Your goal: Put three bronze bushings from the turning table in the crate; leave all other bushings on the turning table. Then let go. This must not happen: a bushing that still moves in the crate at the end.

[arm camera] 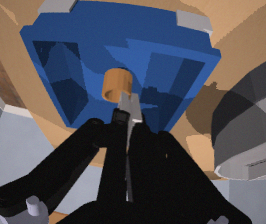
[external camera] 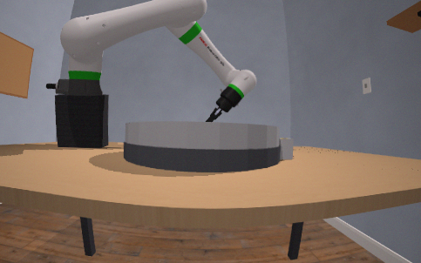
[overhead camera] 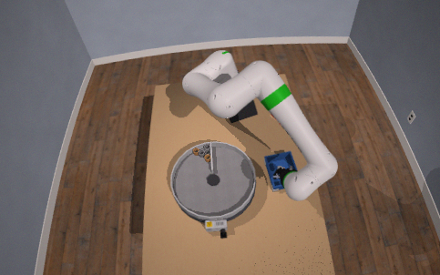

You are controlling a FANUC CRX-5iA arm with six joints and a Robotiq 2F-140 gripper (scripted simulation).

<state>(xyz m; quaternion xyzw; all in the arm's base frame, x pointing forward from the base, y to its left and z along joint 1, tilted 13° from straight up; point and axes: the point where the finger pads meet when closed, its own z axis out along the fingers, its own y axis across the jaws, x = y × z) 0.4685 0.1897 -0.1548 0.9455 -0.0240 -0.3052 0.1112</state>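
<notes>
My hand is 40 mm above the blue crate, 10 mm to the right of it and 10 mm past it. Round my hand: grey turning table 340 mm to the right, 20 mm ahead, 10 mm below.
</notes>
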